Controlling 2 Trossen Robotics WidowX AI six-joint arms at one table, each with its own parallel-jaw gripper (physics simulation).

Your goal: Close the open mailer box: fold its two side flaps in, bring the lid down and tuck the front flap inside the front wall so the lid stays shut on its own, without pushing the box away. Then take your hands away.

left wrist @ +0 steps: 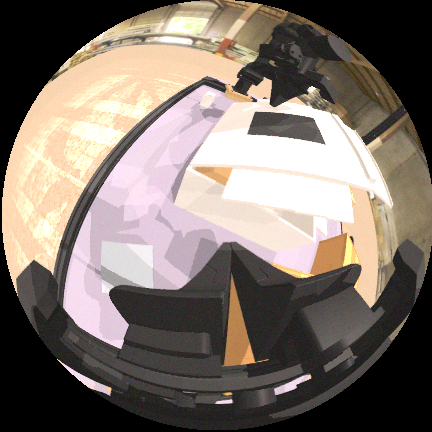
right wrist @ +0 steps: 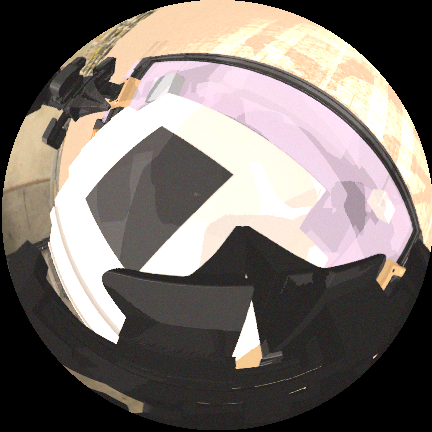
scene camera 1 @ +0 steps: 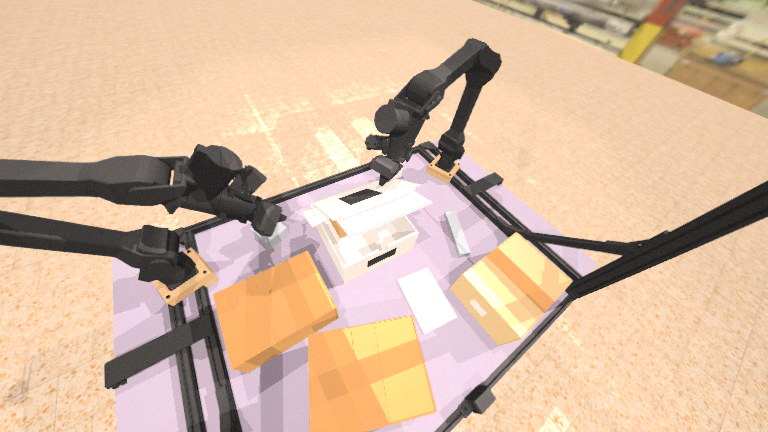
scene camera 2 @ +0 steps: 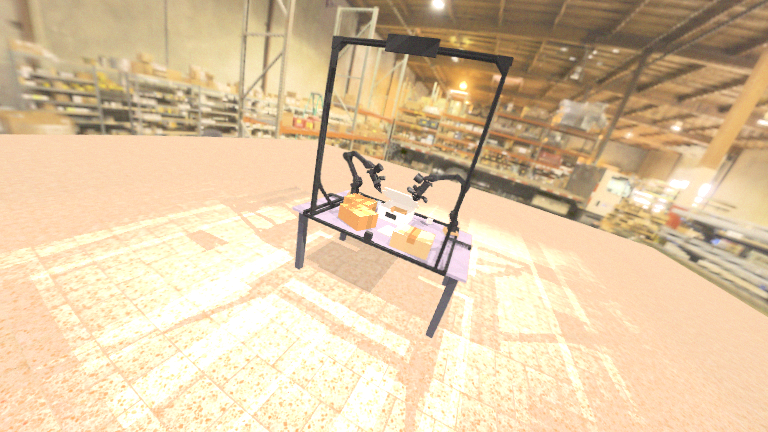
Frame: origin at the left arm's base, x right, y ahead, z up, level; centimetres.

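Where they show: left gripper, fingertip midpoint: [left wrist: 228, 247] [right wrist: 109, 107] [scene camera 1: 285, 218] [scene camera 2: 381, 193]; right gripper, fingertip midpoint: [left wrist: 271, 105] [right wrist: 241, 232] [scene camera 1: 380, 185] [scene camera 2: 410, 203]; left arm's base, origin of the base link: [right wrist: 116, 91] [scene camera 1: 179, 273]; right arm's base, origin of the base link: [left wrist: 239, 90] [right wrist: 390, 288] [scene camera 1: 445, 164].
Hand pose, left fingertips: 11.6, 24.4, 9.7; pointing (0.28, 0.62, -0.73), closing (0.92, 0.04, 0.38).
Note:
Each offset is from my left fingertips to the top centre of the thing, as dx, dy, dz. "pt": to the spot under its first point.
The white mailer box @(+11.4, +15.8, -4.5) [scene camera 1: 378, 256] [scene camera 2: 402, 216] stands open in mid-table. Its lid [scene camera 1: 327, 205] [left wrist: 280, 155] [right wrist: 215, 145] slants over the back part, with a dark rectangle on top. The front flap @(pt +21.5, +13.7, +9.7) [scene camera 1: 394, 211] extends from the lid above the opening. A white panel @(+4.4, +4.9, +2.1) [left wrist: 287, 192], apparently the left side flap, shows under the lid in the left wrist view; the right side flap is hidden. My left gripper [scene camera 1: 283, 217] [left wrist: 228, 247] is shut and empty beside the box's left side, apart from it. My right gripper [scene camera 1: 382, 183] [right wrist: 241, 232] is shut and empty at the lid's back area; contact is unclear.
Brown cartons @(+12.7, -13.2, -4.9) [scene camera 1: 273, 306] @(+36.4, -9.5, -4.3) [scene camera 1: 370, 376] @(+51.8, +29.4, -4.2) [scene camera 1: 512, 287] stand in front of and to the right of the box. A white card @(+37.0, +13.4, -13.8) [scene camera 1: 426, 300] lies between them. A pale bar @(+32.6, +37.7, -12.5) [scene camera 1: 456, 233] lies right of the box; a small pale block @(-8.7, -2.3, -10.7) [scene camera 1: 272, 235] [left wrist: 127, 265] is near my left gripper.

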